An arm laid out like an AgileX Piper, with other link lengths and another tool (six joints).
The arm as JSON. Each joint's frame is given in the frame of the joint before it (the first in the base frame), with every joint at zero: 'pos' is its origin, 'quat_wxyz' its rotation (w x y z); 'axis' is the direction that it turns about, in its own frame. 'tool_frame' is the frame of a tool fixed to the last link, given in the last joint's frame.
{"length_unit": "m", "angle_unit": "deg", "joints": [
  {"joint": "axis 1", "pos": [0.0, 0.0, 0.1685], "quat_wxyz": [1.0, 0.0, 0.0, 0.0], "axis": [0.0, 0.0, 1.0]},
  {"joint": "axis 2", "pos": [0.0, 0.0, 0.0], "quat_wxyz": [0.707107, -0.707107, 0.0, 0.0], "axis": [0.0, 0.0, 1.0]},
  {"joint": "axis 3", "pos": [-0.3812, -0.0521, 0.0], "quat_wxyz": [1.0, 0.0, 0.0, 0.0], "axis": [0.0, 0.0, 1.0]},
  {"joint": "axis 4", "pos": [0.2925, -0.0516, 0.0], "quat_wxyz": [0.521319, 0.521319, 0.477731, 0.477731], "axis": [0.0, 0.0, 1.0]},
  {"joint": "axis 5", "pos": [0.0, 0.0, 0.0], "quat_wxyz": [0.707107, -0.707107, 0.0, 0.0], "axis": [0.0, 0.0, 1.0]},
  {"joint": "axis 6", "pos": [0.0, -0.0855, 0.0], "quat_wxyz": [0.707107, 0.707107, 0.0, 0.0], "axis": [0.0, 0.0, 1.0]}
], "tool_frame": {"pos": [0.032, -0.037, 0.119], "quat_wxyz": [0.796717, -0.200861, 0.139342, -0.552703]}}
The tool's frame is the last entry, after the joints.
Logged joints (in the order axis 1, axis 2, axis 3, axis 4, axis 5, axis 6), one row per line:
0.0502, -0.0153, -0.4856, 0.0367, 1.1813, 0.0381
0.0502, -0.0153, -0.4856, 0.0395, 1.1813, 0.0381
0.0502, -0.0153, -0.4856, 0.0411, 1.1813, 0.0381
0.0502, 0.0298, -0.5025, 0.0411, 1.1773, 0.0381
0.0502, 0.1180, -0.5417, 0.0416, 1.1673, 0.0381
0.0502, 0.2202, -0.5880, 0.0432, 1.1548, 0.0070
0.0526, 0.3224, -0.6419, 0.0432, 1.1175, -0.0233
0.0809, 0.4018, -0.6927, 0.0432, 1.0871, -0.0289
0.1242, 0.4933, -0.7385, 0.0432, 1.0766, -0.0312
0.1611, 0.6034, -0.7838, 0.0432, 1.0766, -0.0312
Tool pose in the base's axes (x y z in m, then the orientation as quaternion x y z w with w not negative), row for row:
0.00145, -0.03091, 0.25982, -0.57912, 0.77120, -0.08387, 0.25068
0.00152, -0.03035, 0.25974, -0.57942, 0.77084, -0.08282, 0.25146
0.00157, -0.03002, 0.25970, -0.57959, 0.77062, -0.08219, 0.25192
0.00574, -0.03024, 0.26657, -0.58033, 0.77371, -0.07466, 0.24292
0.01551, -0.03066, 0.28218, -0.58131, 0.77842, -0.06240, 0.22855
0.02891, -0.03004, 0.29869, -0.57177, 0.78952, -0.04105, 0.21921
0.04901, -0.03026, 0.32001, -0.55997, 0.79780, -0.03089, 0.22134
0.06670, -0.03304, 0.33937, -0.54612, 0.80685, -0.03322, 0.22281
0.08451, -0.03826, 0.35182, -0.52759, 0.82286, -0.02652, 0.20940
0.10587, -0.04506, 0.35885, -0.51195, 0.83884, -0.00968, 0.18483
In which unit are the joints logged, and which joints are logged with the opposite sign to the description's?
The joints are logged in radians. Opposite sign: axis 1, axis 6.
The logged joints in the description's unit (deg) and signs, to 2 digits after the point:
-2.88, -0.88, -27.82, 2.10, 67.68, -2.18
-2.88, -0.88, -27.82, 2.26, 67.68, -2.18
-2.88, -0.88, -27.82, 2.35, 67.68, -2.18
-2.88, 1.71, -28.79, 2.35, 67.45, -2.18
-2.88, 6.76, -31.04, 2.38, 66.88, -2.18
-2.88, 12.62, -33.69, 2.48, 66.17, -0.40
-3.01, 18.47, -36.78, 2.48, 64.03, 1.33
-4.64, 23.02, -39.69, 2.48, 62.29, 1.66
-7.12, 28.26, -42.31, 2.48, 61.68, 1.79
-9.23, 34.57, -44.91, 2.48, 61.68, 1.79

